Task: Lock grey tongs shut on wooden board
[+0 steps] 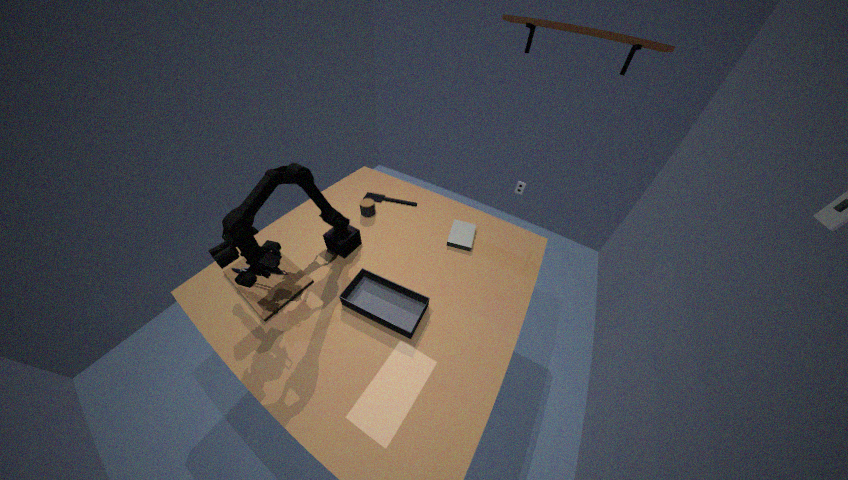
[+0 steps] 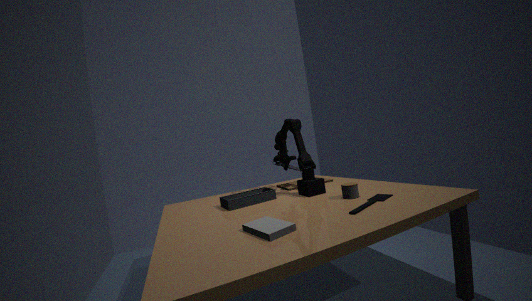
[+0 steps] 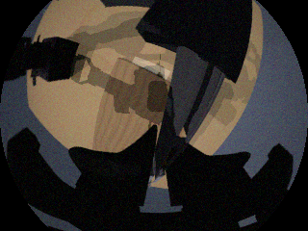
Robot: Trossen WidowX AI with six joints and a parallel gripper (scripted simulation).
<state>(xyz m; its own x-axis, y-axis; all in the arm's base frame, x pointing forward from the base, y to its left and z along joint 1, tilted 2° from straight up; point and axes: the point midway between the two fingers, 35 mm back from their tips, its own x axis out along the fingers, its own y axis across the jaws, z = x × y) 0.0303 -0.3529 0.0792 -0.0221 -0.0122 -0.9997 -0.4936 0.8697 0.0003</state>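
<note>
My gripper tip is 13 cm past the wooden board and 12 cm above it. Round my gripper tip: black spatula 16 cm behind, 75 cm to the left, 12 cm below; roasting tin 34 cm ahead, 27 cm to the left, 10 cm below; flat grey block 34 cm ahead, 80 cm to the left, 11 cm below.
</note>
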